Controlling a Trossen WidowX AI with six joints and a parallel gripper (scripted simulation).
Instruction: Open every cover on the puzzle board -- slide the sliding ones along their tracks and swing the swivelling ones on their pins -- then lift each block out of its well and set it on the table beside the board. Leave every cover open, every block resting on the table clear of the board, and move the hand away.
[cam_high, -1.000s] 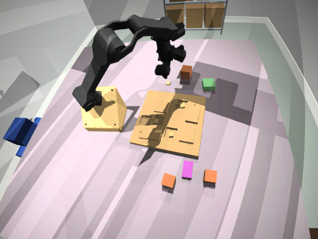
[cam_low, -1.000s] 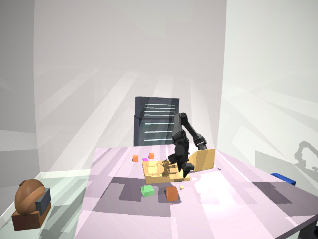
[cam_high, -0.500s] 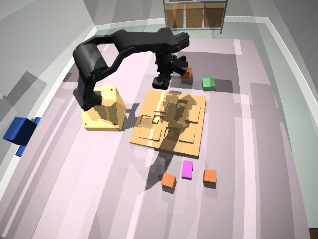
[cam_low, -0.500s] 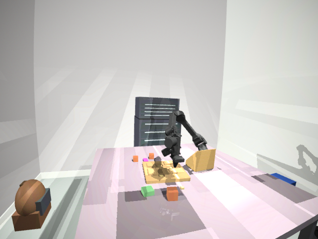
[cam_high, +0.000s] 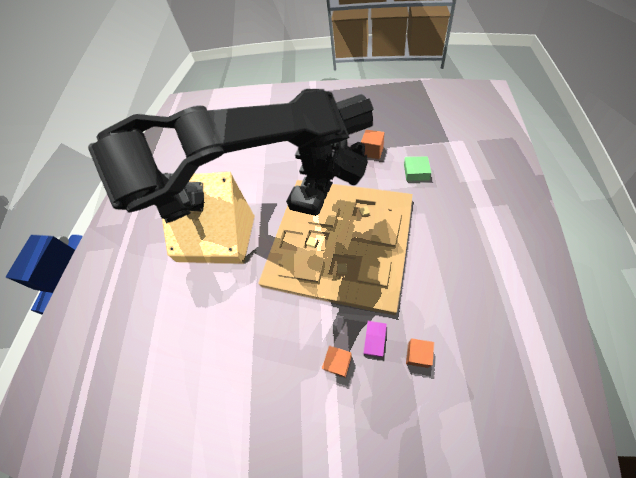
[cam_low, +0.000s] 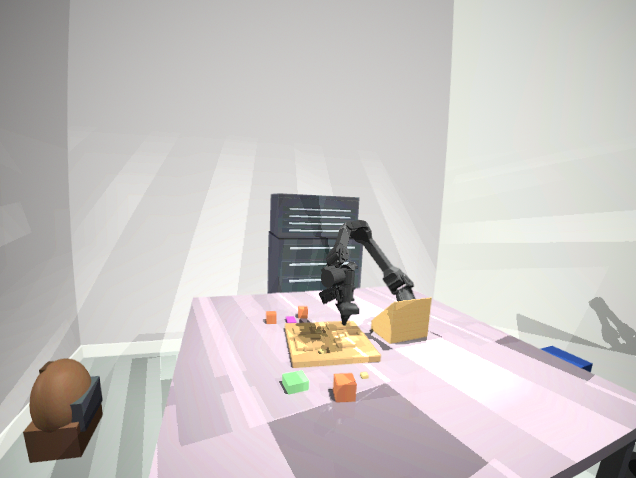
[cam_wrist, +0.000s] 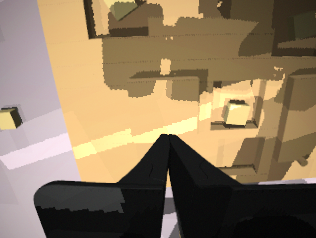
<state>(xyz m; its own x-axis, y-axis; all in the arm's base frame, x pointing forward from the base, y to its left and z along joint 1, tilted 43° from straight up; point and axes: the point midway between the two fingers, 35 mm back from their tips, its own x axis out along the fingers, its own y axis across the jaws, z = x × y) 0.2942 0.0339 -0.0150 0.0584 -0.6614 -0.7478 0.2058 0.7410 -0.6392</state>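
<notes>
Right now the wooden puzzle board is 7 cm to the right of my gripper tip, 7 cm below it and 4 cm ahead of it. Round my gripper tip: orange block 24 cm to the left, 10 cm ahead, 7 cm below; then green block 21 cm ahead, 17 cm to the left, 8 cm below.
</notes>
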